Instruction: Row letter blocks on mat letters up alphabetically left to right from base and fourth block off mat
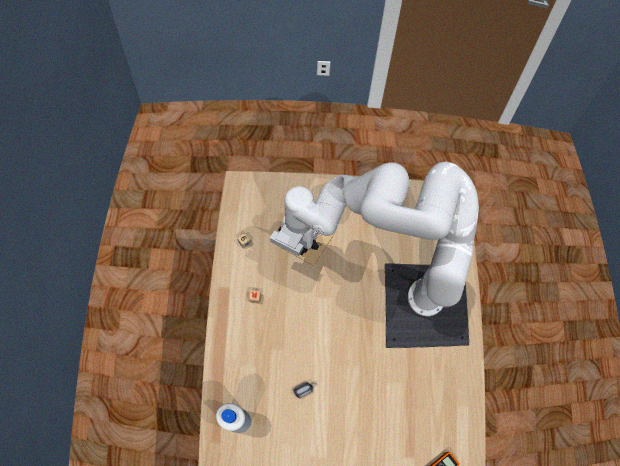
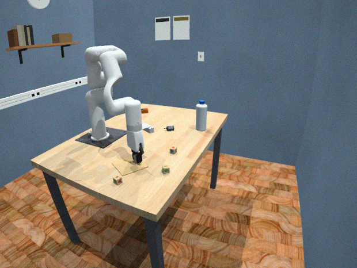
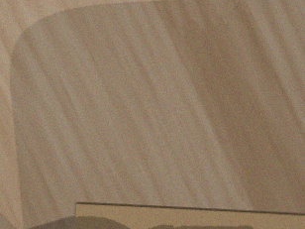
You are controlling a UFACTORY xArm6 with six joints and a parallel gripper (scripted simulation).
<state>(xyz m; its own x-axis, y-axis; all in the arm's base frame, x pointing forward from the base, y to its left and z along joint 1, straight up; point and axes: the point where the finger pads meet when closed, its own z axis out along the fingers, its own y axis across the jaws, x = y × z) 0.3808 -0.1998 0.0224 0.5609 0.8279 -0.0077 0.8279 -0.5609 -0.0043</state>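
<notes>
Right now my hand is 3 cm past the tan mat, 4 cm to the left of it and 3 cm above it. Round my hand: orange device (34 cm behind, 76 cm to the left, 1 cm below); then small dark object (2 cm ahead, 44 cm to the left, 1 cm below).
</notes>
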